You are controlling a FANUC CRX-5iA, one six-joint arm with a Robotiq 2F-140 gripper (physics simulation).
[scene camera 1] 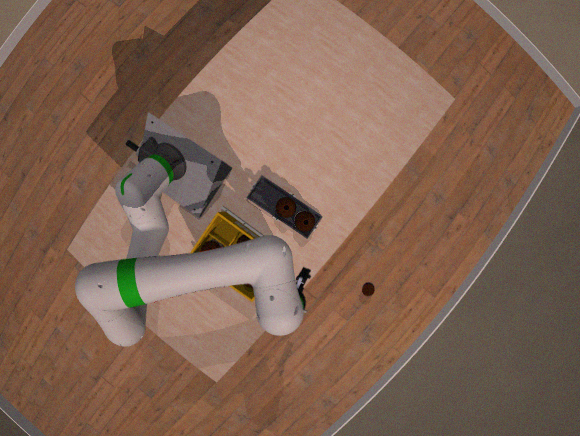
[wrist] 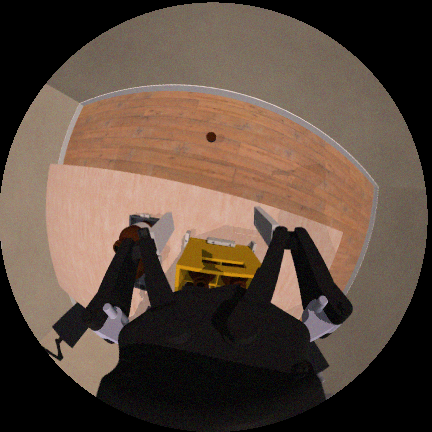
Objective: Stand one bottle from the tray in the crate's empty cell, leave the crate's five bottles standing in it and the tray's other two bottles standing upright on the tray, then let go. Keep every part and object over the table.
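Frame: origin at the arm's base, x ahead, y left, z up, level; centimetres.
Seen in the pictures: gripper, between the fingertips: (wrist: 212, 217); arm's base, origin of its link: (scene camera 1: 170, 160).
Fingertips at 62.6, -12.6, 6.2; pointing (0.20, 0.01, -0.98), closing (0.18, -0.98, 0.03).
Observation:
Offsets run from my fingertips to a thing's top centre, as dx, dy, dz.
The yellow crate @[-24.0, -2.9, -3.3] (scene camera 1: 221, 215) (wrist: 197, 254) stands on the table, partly hidden by the arm. Its corner cell looks empty in the scene view; brown bottles show in nearby cells, and the others are hidden. The dark tray (scene camera 1: 264, 192) (wrist: 135, 218) holds two upright brown bottles, one @[-18.5, +20.8, -4.8] (scene camera 1: 286, 207) nearer its middle and one @[-10.2, +20.2, -4.8] (scene camera 1: 305, 222) at its end. A small round brown object @[+49.5, +6.5, -77.3] (scene camera 1: 368, 289) (wrist: 211, 137), apparently a bottle seen end-on, is beyond the table edge, over the floor. My gripper (scene camera 1: 303, 278) (wrist: 212, 217) is open and empty, above and beside the crate.
The grey robot base plate (scene camera 1: 192, 182) is on the table, close to the crate and tray. The arm (scene camera 1: 200, 270) stretches over the crate. The table edge runs near the gripper, with wooden floor (scene camera 1: 425, 225) (wrist: 150, 125) beyond it.

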